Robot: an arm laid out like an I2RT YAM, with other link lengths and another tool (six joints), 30 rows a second.
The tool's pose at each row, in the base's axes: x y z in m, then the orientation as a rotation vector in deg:
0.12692, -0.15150, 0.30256, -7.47, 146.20, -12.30
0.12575, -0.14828, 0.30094, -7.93, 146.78, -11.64
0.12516, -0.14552, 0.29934, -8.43, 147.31, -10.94
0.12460, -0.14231, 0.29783, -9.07, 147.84, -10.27
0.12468, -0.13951, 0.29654, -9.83, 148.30, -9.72
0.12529, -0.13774, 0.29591, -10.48, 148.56, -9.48
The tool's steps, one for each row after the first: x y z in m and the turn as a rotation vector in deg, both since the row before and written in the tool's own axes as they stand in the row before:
0.00140, 0.00351, 0.00029, -0.62, 0.50, -0.20
0.00095, 0.00302, 0.00069, -0.65, 0.45, -0.22
0.00079, 0.00345, 0.00062, -0.66, 0.46, -0.33
0.00018, 0.00296, 0.00086, -0.59, 0.40, -0.43
-0.00047, 0.00179, 0.00070, -0.33, 0.24, -0.42

